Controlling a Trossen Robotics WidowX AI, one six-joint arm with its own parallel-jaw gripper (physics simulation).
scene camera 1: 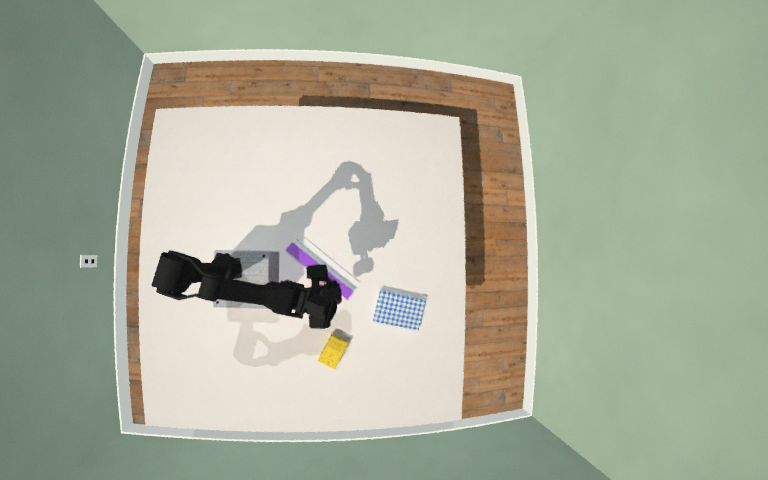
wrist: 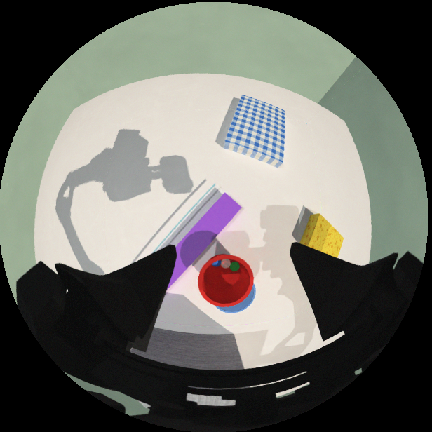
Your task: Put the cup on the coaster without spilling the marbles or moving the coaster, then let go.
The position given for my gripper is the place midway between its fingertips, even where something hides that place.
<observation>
I see my gripper [scene camera 1: 330, 294].
My gripper also shows in the wrist view [wrist: 235, 250].
</observation>
